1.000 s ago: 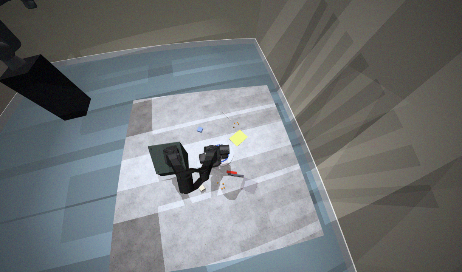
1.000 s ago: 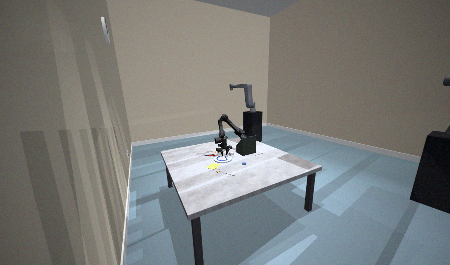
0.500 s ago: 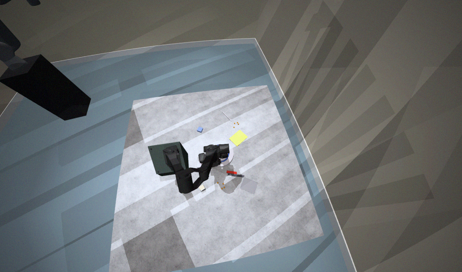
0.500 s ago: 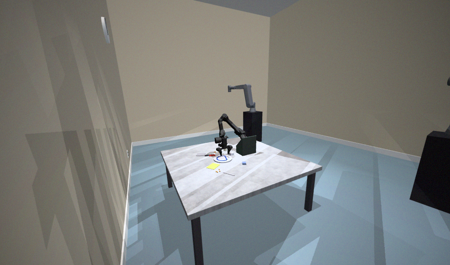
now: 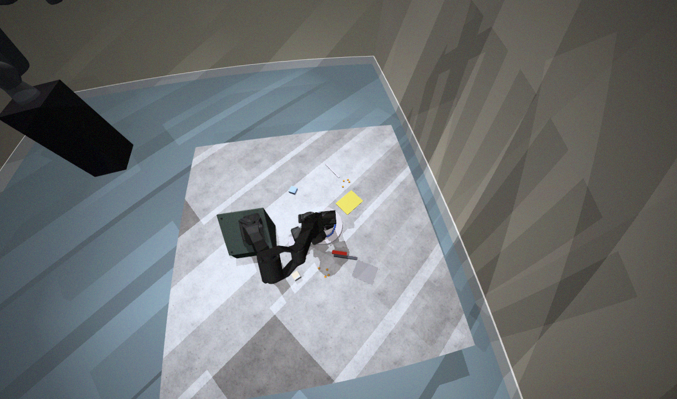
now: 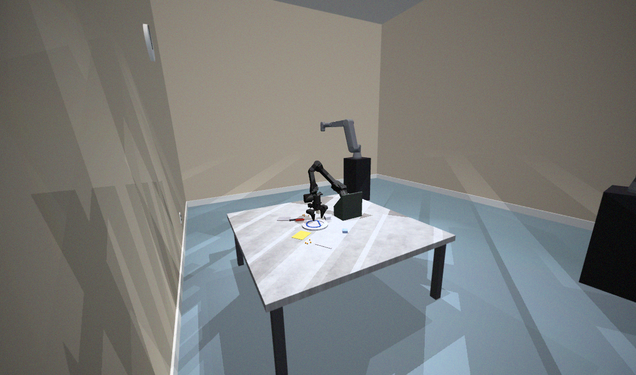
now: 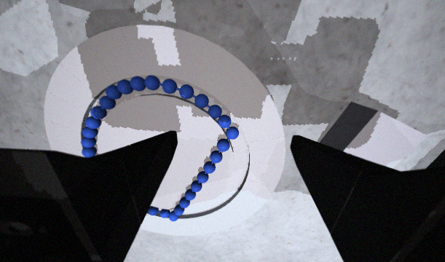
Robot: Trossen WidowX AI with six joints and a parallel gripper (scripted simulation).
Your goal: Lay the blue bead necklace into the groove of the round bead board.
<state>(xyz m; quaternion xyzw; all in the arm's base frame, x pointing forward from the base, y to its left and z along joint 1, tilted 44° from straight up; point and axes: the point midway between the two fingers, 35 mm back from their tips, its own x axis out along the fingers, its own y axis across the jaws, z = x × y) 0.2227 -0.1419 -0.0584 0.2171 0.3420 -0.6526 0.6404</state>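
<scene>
Now: the round white bead board 50 mm ahead of my gripper tip, 40 mm to the left of it and 10 mm below it. Round my gripper tip: cream cube 120 mm behind, 170 mm to the right; then yellow sheet 220 mm ahead, 130 mm to the left, 20 mm below; then grey tool 110 mm ahead, 130 mm to the right, 20 mm below.
</scene>
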